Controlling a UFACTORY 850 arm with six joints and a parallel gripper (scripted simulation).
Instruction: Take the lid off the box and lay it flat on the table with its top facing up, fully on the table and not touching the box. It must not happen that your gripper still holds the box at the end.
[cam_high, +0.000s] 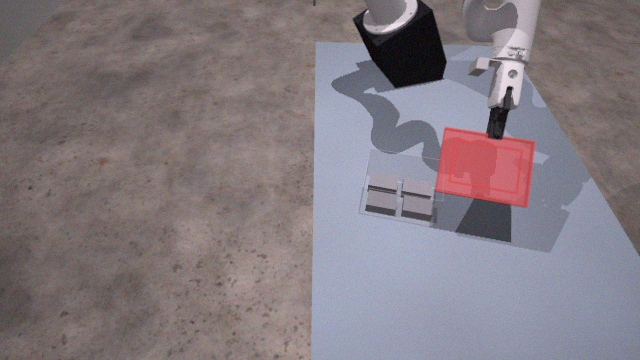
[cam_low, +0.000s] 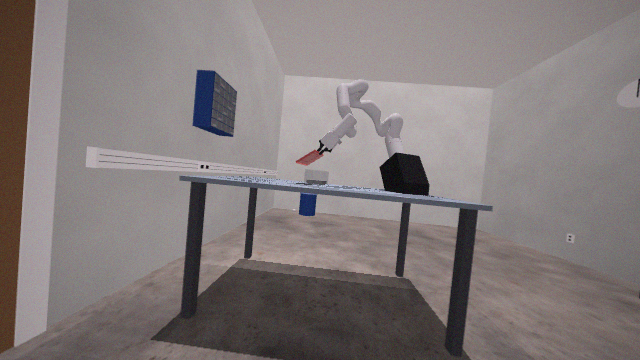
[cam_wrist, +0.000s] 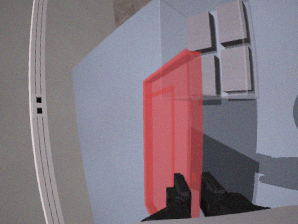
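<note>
Now: hand 6 cm short of the red translucent lid, 5 cm above it and 4 cm to the left of it. The rest, counted from my hand: grey box: 20 cm to the right, 18 cm below, 1 cm behind.
</note>
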